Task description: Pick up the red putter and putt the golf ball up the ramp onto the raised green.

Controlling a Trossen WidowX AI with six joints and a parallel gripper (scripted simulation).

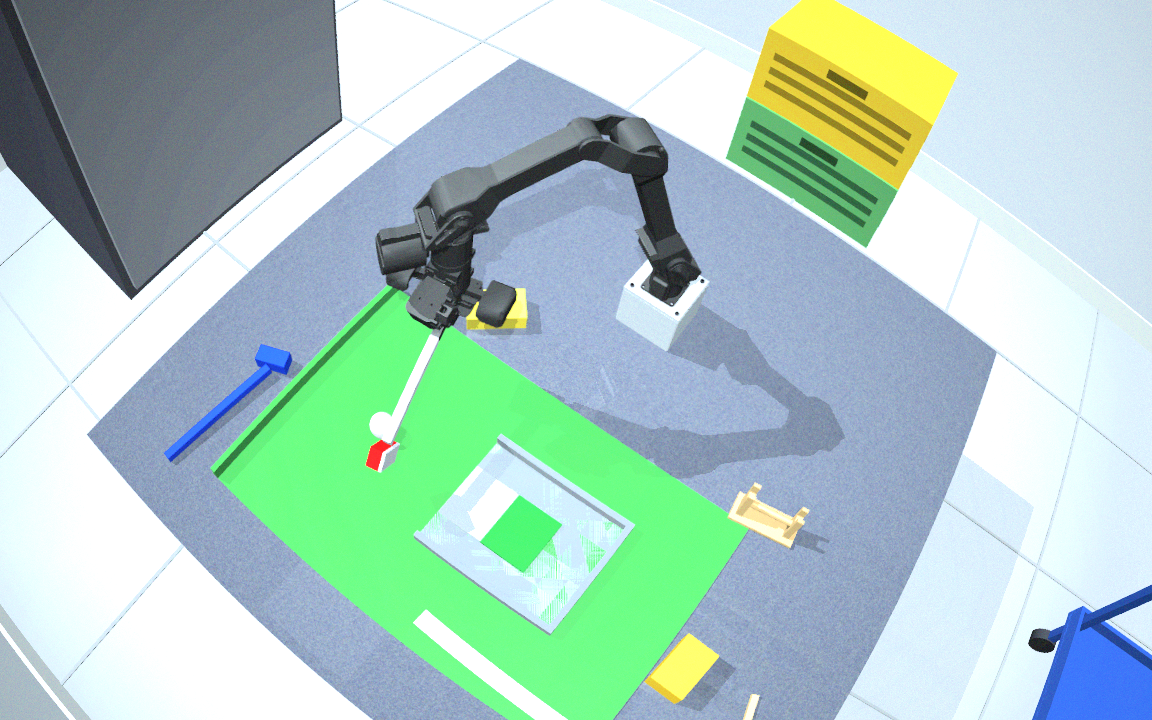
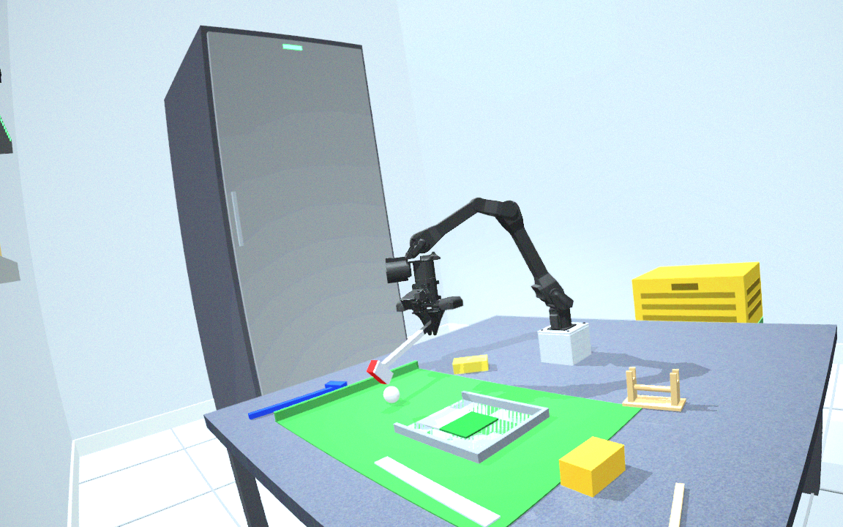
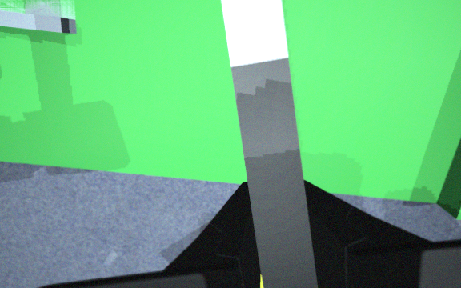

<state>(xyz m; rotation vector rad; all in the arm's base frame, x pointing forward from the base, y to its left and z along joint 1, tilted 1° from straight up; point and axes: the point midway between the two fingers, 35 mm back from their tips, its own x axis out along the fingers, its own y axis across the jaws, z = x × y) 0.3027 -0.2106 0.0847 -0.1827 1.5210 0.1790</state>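
Now: the red putter 11 cm ahead of my gripper tip and 3 cm to the left of it. The rest, counted from my gripper tip: wooden stand (56 cm to the left, 11 cm below, 8 cm behind); white golf ball (16 cm ahead, 12 cm below, 1 cm to the right); blue putter (30 cm ahead, 26 cm to the right, 13 cm below).
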